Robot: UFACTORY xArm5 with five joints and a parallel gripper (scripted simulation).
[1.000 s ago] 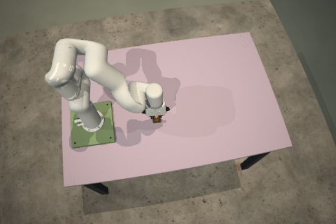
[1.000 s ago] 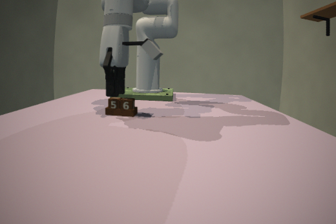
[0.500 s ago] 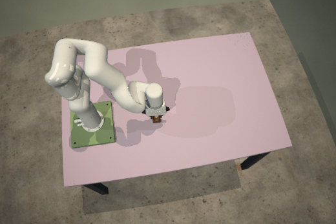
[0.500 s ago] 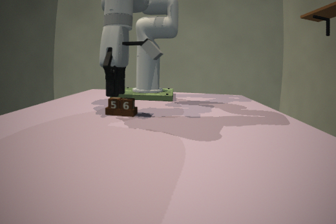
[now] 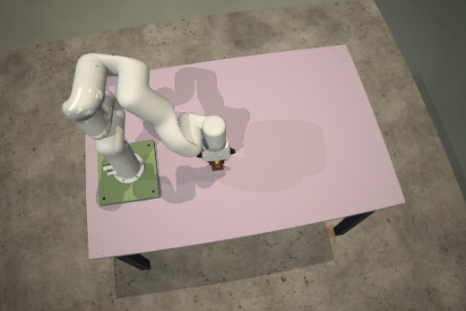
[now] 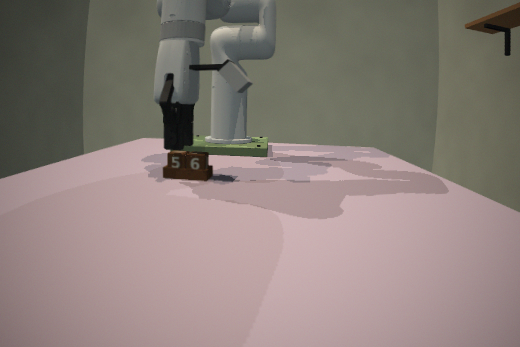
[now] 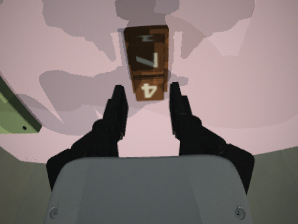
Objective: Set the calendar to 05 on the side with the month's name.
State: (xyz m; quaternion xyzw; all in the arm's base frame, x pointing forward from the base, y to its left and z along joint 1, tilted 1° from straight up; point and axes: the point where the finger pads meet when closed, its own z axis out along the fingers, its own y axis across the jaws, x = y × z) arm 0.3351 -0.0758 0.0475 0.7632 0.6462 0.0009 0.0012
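The cube lies 4 cm below my hand. From my hand the other things lie so: brown calendar tray 2 cm to the left, 6 cm below.
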